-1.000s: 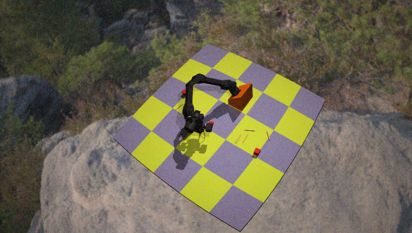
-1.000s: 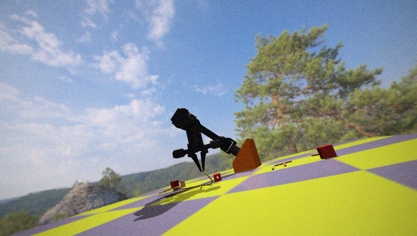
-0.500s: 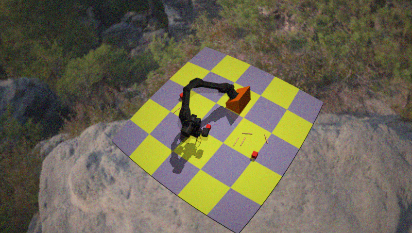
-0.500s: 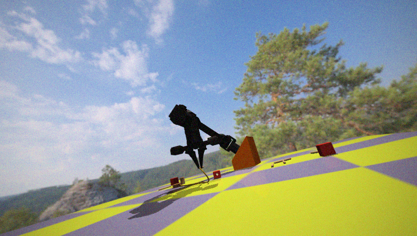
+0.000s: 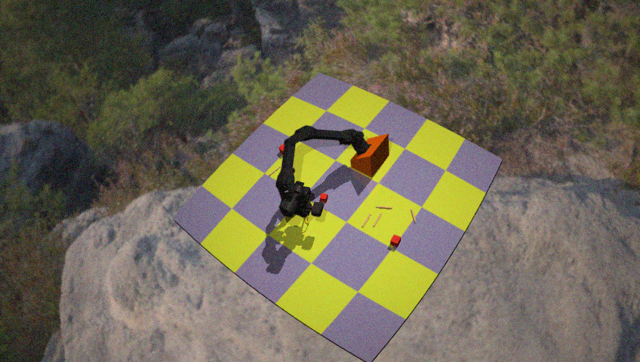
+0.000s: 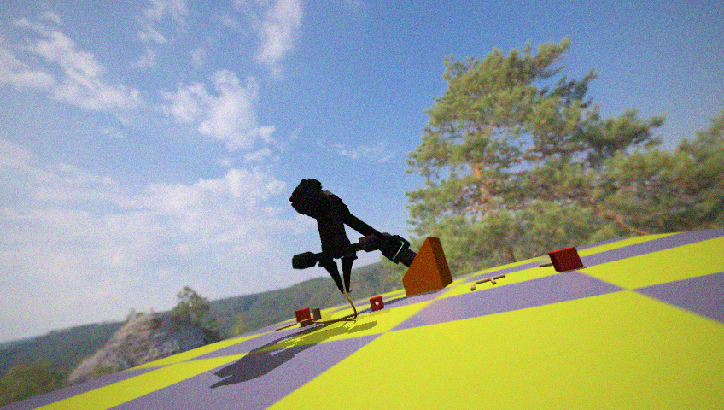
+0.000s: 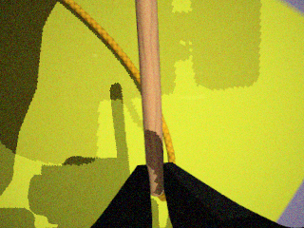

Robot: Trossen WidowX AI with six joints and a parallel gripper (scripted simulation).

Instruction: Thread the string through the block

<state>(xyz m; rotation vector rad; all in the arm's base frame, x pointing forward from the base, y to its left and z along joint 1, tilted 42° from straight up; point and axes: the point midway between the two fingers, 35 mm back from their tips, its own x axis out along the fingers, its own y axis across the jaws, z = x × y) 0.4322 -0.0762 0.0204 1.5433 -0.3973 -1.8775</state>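
The red block is 15 cm behind my gripper tip and 4 cm below it. From my gripper tip the other things lie so: thin wooden stick 1 cm behind; then round button 13 cm behind, 20 cm to the right, 5 cm below; then wooden peg 22 cm behind, 23 cm to the right, 4 cm below.
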